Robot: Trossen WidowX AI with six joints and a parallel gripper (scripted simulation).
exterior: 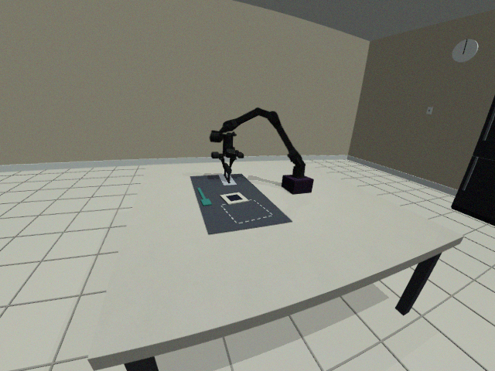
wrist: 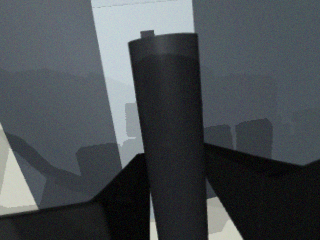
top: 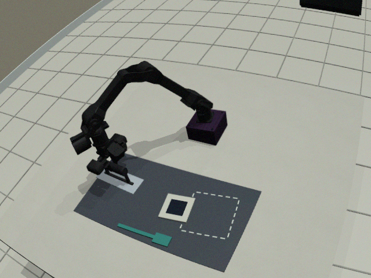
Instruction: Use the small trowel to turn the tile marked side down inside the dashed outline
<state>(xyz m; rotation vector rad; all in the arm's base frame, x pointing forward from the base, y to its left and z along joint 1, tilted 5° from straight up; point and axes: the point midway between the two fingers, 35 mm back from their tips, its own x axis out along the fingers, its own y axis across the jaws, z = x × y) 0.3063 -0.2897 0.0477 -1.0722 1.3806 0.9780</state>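
Right now my gripper tip is 9 cm short of the dark mat, 21 cm to the right of it and 8 cm above it. The rest, counted from my gripper tip: tile (10 cm ahead, 28 cm to the left, 6 cm below); then teal trowel (23 cm ahead, 21 cm to the left, 6 cm below).
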